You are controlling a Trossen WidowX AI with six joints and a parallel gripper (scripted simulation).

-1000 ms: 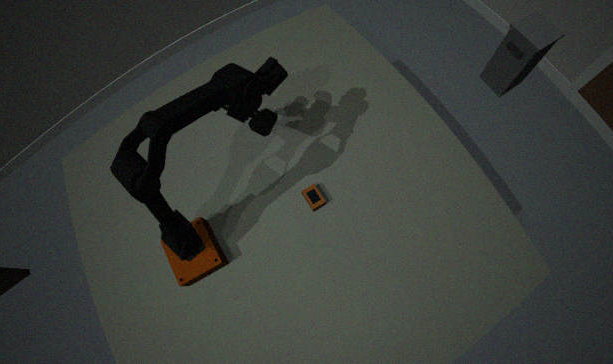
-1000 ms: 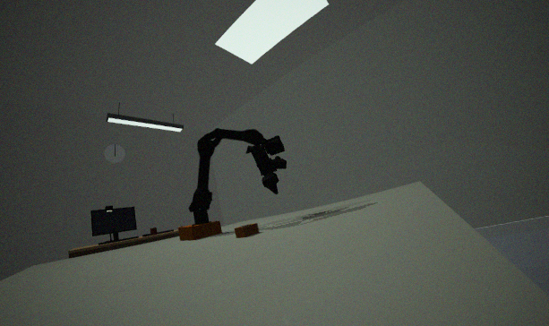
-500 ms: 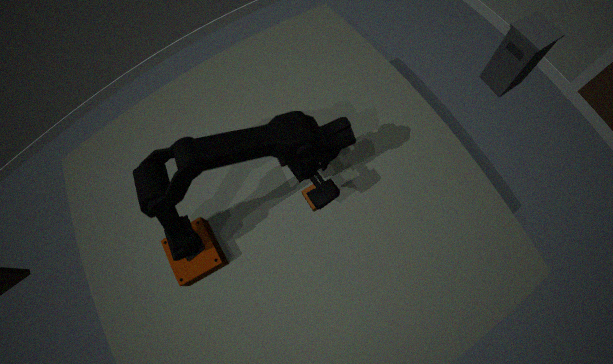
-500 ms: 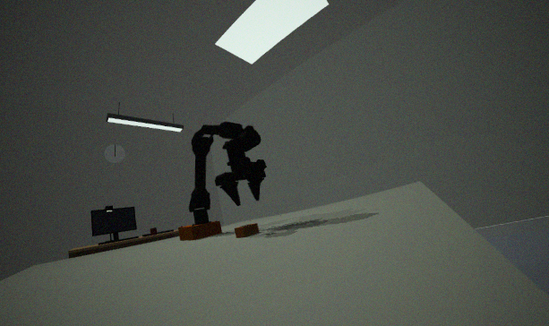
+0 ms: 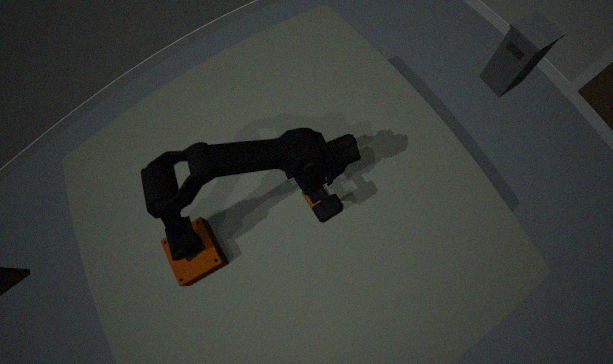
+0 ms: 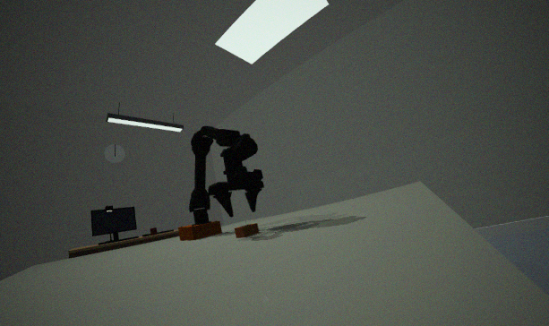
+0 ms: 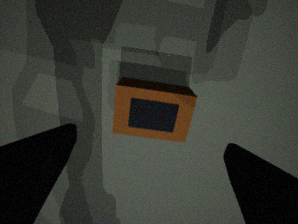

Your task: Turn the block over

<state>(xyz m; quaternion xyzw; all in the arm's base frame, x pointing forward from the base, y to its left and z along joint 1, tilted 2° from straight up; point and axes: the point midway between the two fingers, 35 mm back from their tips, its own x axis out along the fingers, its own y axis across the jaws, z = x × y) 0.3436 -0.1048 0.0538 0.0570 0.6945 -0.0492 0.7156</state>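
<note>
My gripper tip is now 40 mm above the orange block.
</note>
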